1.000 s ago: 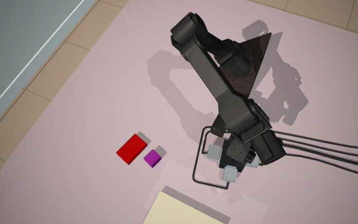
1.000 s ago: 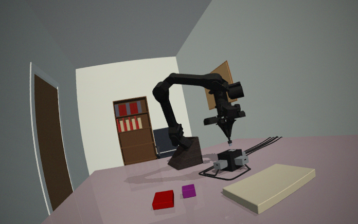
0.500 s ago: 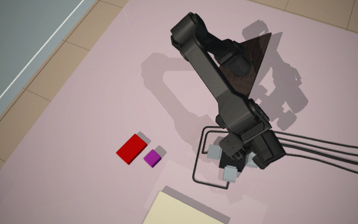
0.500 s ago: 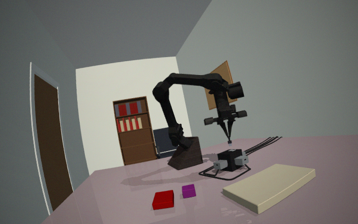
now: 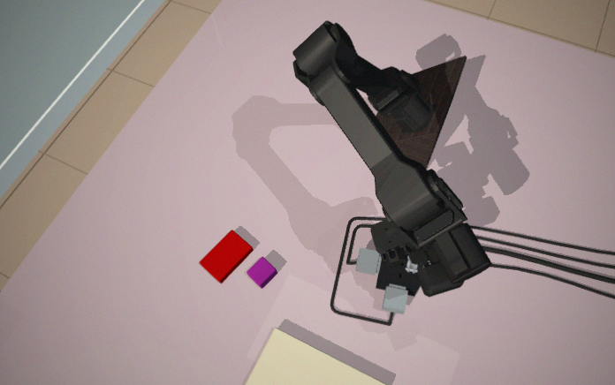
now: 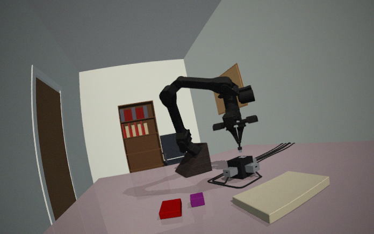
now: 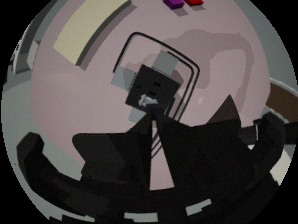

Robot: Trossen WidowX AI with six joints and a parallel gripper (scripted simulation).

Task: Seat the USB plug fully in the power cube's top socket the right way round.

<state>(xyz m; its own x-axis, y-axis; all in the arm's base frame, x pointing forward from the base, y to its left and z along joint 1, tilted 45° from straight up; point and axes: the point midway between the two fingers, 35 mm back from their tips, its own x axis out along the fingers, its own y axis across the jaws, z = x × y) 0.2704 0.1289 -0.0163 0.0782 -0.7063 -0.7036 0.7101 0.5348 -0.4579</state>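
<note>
Right now the usb plug is 20 mm below my gripper tip. From my gripper tip the other things lie so: purple cube: 130 mm ahead, 250 mm to the right, 120 mm below; beige slab: 290 mm ahead, 60 mm to the right, 120 mm below; red block: 140 mm ahead, 340 mm to the right, 130 mm below.
</note>
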